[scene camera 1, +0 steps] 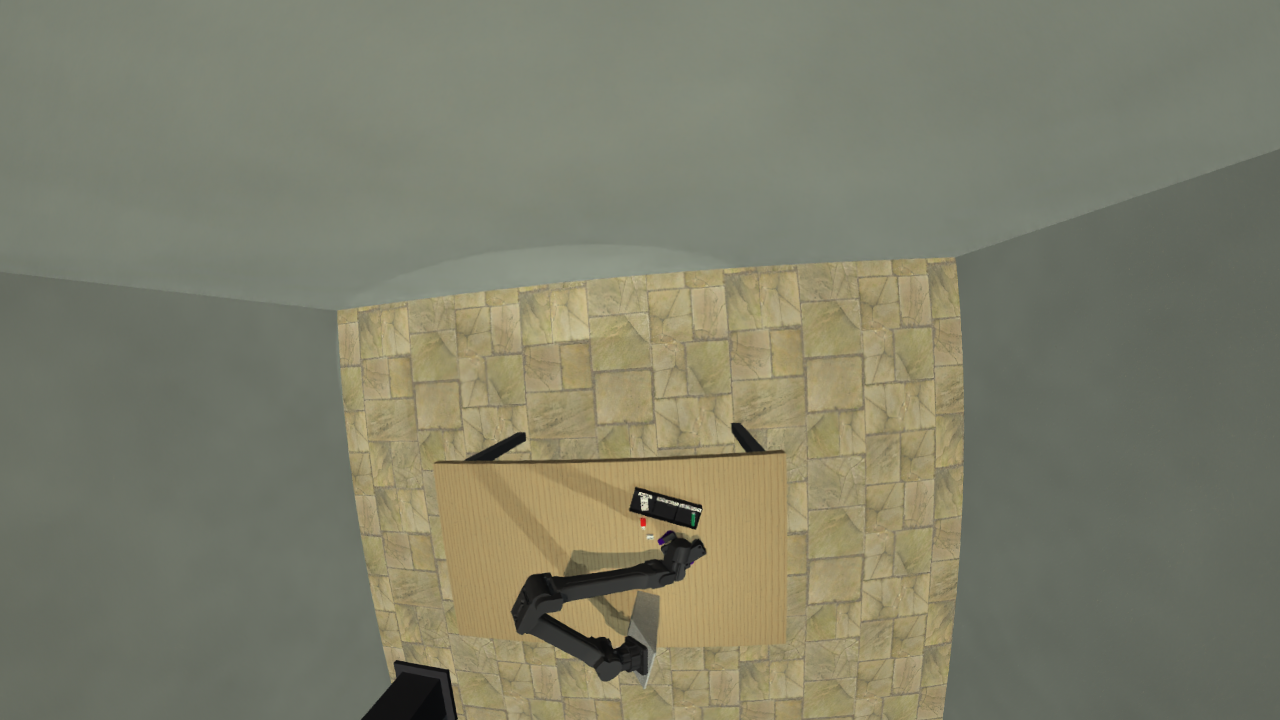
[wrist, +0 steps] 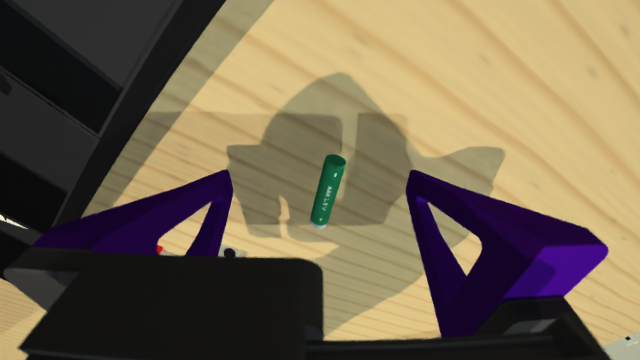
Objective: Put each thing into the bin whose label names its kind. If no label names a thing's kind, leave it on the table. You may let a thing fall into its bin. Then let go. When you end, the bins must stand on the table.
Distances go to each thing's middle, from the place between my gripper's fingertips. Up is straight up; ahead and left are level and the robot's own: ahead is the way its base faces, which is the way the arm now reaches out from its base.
My hand is 14 cm short of the joined black bins [scene camera 1: 657, 503], 3 cm to the right of it and 2 cm below it.
